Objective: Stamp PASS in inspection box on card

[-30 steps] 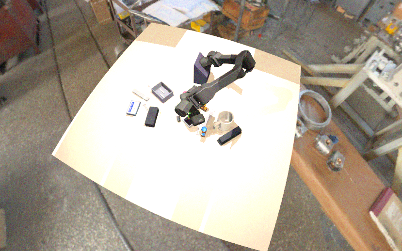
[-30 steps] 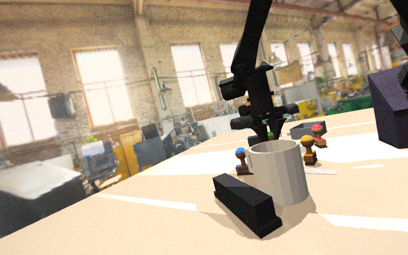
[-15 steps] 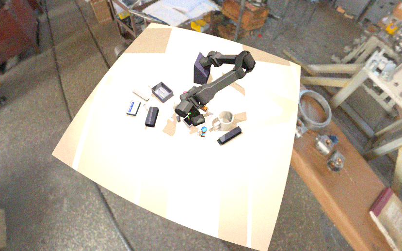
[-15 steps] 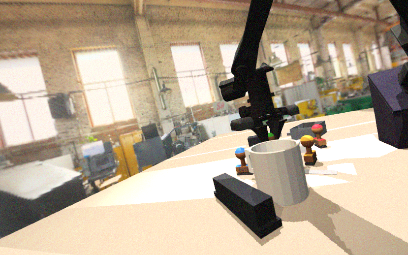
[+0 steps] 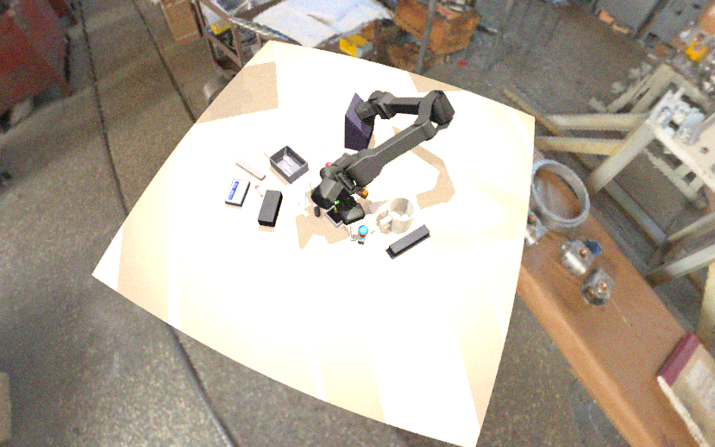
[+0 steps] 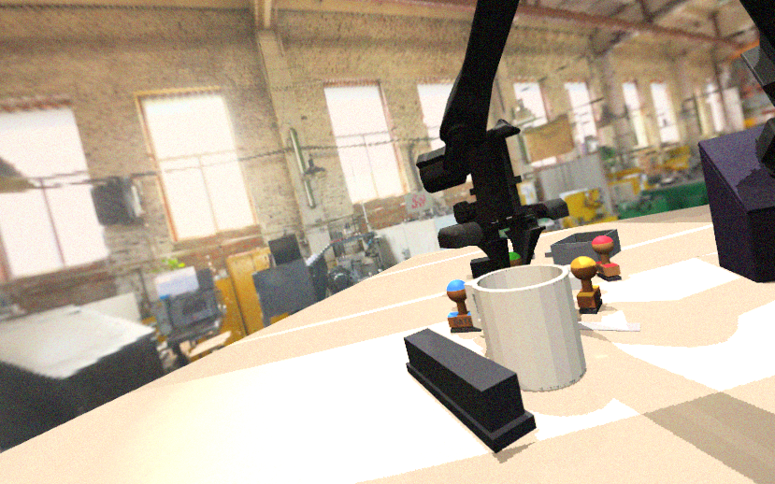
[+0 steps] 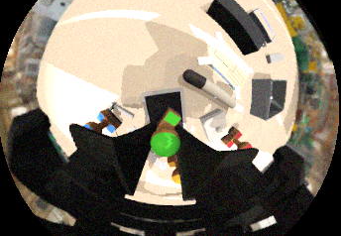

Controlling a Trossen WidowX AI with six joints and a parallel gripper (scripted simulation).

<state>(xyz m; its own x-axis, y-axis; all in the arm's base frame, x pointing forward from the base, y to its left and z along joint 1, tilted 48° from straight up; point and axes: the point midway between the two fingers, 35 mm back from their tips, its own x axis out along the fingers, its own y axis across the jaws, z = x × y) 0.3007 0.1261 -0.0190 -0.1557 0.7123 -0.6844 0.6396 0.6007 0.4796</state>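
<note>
The green-knobbed stamp lies right at my gripper tip. Round my gripper tip: dark marker: 80 mm to the right, 30 mm below; dark square ink pad: 30 mm below; orange-topped stamp: 90 mm behind, 30 mm to the left, 20 mm below.
</note>
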